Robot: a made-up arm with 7 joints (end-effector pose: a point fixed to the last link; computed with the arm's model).
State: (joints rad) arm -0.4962 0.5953 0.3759 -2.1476 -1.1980 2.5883 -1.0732
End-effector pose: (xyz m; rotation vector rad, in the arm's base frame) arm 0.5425 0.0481 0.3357 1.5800 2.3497 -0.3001
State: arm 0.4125 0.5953 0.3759 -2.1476 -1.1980 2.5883 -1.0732
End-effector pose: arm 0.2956 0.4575 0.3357 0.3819 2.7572 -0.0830
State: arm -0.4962 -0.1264 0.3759 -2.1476 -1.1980 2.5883 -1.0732
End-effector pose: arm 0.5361 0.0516 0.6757 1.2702 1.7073 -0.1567
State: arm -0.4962 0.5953 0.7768 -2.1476 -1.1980 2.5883 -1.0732
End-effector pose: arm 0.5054 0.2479 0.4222 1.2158 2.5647 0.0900
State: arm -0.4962 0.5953 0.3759 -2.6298 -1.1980 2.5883 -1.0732
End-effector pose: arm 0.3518 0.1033 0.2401 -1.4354 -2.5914 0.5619
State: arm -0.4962 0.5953 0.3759 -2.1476 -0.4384 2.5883 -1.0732
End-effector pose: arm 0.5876 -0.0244 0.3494 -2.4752 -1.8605 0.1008
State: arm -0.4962 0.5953 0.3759 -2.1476 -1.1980 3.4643 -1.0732
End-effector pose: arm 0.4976 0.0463 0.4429 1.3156 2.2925 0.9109
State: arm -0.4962 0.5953 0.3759 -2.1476 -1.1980 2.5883 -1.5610
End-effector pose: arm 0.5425 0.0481 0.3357 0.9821 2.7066 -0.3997
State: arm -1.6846 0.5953 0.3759 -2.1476 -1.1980 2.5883 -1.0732
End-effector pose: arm 0.2471 -0.4854 0.3357 2.7549 1.1151 -0.5089
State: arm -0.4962 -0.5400 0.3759 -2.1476 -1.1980 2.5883 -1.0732
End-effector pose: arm 0.4394 0.1039 0.8402 1.0781 1.3455 -0.0848
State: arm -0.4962 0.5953 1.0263 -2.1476 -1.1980 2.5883 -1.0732
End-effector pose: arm 0.4458 0.3515 0.4911 0.9661 2.6513 0.3317
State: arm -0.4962 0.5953 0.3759 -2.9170 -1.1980 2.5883 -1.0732
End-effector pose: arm 0.2226 0.1290 0.2305 -1.1758 -2.4176 0.6470
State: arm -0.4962 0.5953 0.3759 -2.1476 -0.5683 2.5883 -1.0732
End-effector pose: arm 0.5835 -0.0098 0.3491 2.3866 2.0149 -0.1420
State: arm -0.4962 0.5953 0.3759 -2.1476 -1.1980 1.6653 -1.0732
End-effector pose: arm 0.5211 -0.0284 0.2431 1.5661 1.9594 -1.5742
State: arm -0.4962 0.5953 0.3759 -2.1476 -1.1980 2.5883 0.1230
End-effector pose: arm 0.5425 0.0481 0.3357 2.5809 1.0329 -0.0102
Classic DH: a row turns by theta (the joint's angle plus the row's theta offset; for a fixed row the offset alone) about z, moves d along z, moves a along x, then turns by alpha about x. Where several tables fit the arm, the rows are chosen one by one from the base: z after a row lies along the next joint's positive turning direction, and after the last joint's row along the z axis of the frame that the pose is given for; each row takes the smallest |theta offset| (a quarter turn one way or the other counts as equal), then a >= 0, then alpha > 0; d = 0 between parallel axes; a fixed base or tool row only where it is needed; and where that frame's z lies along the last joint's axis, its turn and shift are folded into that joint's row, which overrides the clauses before.
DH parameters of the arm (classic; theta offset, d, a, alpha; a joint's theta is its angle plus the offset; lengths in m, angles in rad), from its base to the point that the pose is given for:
joint 1: 0 0.496 0 -1.5708
joint 2: 0 0 0 1.5708
joint 3: 0 0.262 0.104 1.5708
joint 4: 0 0 -0.08 -1.5708
joint 5: 0 0.373 0 1.5708
joint 6: 0 0 0.137 1.5708
joint 7: 0 0 0 0

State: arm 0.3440 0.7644 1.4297 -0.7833 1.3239 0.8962 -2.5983
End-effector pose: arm 0.2642 0.5286 0.9785 1.3908 -0.6090 -1.0005
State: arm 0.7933 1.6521 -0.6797 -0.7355 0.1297 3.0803 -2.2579
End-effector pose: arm 0.5732 0.3835 0.2960 -0.1030 2.2369 0.1632
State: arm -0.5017 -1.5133 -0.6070 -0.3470 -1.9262 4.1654 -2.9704
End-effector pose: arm -0.4606 0.2247 0.6781 0.1164 -0.8133 -2.9058
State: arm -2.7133 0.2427 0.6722 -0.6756 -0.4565 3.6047 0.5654
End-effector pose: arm -0.1543 -0.2201 1.0816 0.2578 -0.3982 1.2933
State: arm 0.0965 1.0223 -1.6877 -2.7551 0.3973 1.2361 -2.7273
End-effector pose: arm -0.1396 -0.3439 0.4155 -2.0043 -0.1763 -0.3094
